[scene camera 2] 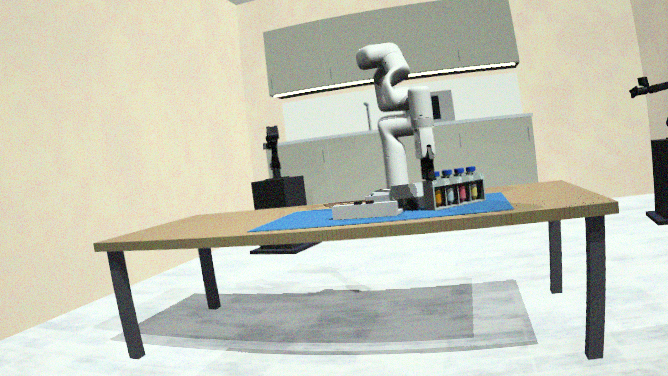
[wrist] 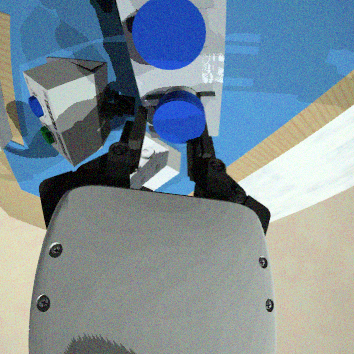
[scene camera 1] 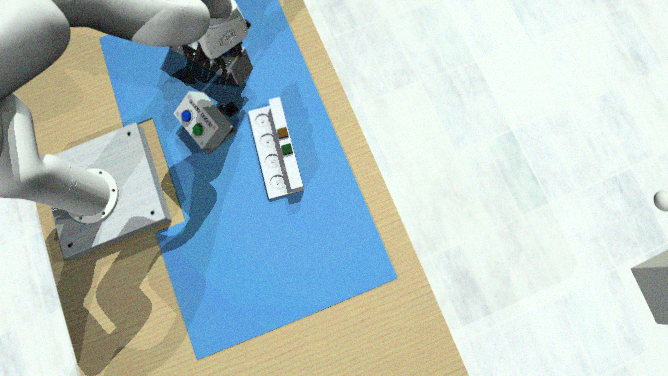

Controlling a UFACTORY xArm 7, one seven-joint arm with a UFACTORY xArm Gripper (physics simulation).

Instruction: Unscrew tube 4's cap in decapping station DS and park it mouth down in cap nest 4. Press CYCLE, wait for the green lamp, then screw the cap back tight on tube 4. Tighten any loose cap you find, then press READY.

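Frame: origin at the arm's base, x ahead, y right, z down, level; millimetres.
Seen in the pictures: gripper, between the fingertips: (scene camera 2: pixel 428 179) (wrist: pixel 168 125) (scene camera 1: pixel 229 58); arm's base, origin of its link: (scene camera 1: pixel 92 196).
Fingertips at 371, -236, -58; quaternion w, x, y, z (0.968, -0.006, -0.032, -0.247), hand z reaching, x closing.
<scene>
Offsets run from my fingertips to a thing's top centre, as dx, dy, dz. "spot": to the spot under its first point. Level surfaces: height alone.
My gripper (wrist: pixel 168 125) (scene camera 2: pixel 426 174) (scene camera 1: pixel 215 69) is shut on a round blue cap @[-6, -20, -23] (wrist: pixel 179 117), the cap of the end tube in the grey decapping station @[-64, -72, -5] (wrist: pixel 211 89) (scene camera 2: pixel 455 192). The cap sits right over that tube's slot; I cannot tell whether it is lifted off the threads. Another blue cap @[-44, -55, -23] (wrist: pixel 168 33) stands on the neighbouring tube. In the side view, three blue caps @[-83, -90, -23] (scene camera 2: pixel 458 171) show beside the fingers. The white cap nest tray @[+58, +204, +45] (scene camera 1: pixel 272 186) (scene camera 2: pixel 366 210) lies on the blue mat @[dz +98] (scene camera 1: pixel 279 262), with its round nests empty. From above, my wrist hides most of the station.
A grey button box @[-92, +110, +14] (scene camera 1: pixel 212 136) (wrist: pixel 70 88) with a blue button @[-122, +102, +23] (scene camera 1: pixel 186 115) (wrist: pixel 35 106) and a green button @[-100, +141, +23] (scene camera 1: pixel 197 129) (wrist: pixel 47 135) stands between the station and the arm's base (scene camera 1: pixel 130 196). An amber block @[spot: +84, +185, +45] (scene camera 1: pixel 282 133) and a green block @[spot: +87, +221, +45] (scene camera 1: pixel 286 148) sit on the tray's rail.
</scene>
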